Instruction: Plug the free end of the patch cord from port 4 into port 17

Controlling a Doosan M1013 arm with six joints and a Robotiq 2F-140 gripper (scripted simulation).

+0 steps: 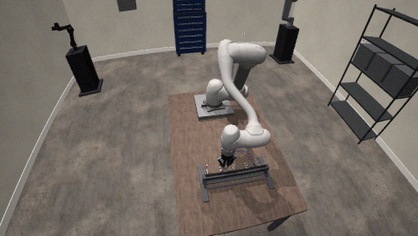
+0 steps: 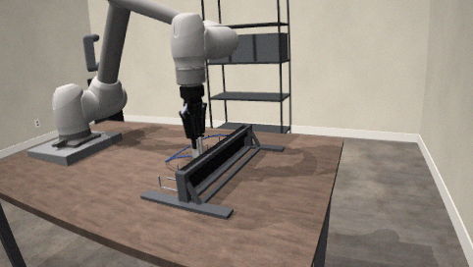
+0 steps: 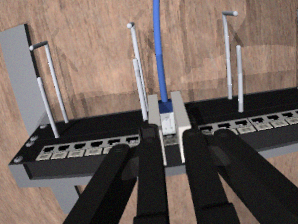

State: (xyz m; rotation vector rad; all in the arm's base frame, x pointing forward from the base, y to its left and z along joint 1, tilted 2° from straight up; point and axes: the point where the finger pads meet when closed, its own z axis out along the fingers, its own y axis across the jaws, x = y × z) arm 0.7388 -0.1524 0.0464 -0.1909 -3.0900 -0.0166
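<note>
My gripper is now 3 cm above the plug and 1 cm short of it.
</note>
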